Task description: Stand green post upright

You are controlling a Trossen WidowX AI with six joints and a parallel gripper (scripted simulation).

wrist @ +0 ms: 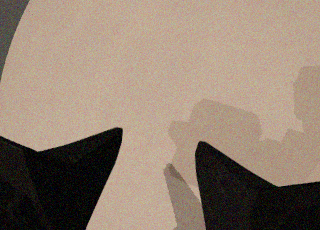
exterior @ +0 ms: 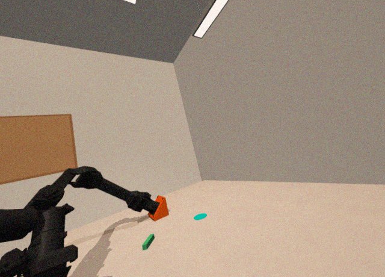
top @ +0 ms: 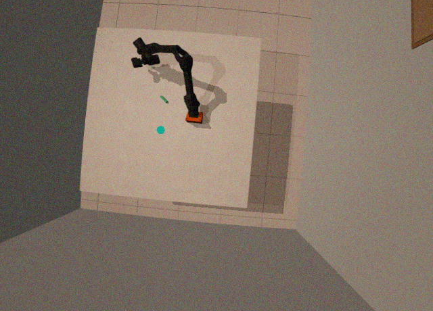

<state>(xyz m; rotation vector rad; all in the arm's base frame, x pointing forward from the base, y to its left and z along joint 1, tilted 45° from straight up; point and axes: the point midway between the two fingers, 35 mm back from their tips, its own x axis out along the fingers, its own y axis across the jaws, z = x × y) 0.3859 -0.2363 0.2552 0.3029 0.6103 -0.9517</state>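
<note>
Right now my gripper tip is 240 mm to the right of the green post, 160 mm past it and 20 mm above it. The rest, counted from my gripper tip: cyan circle (470 mm to the left, 160 mm behind, 30 mm below).
</note>
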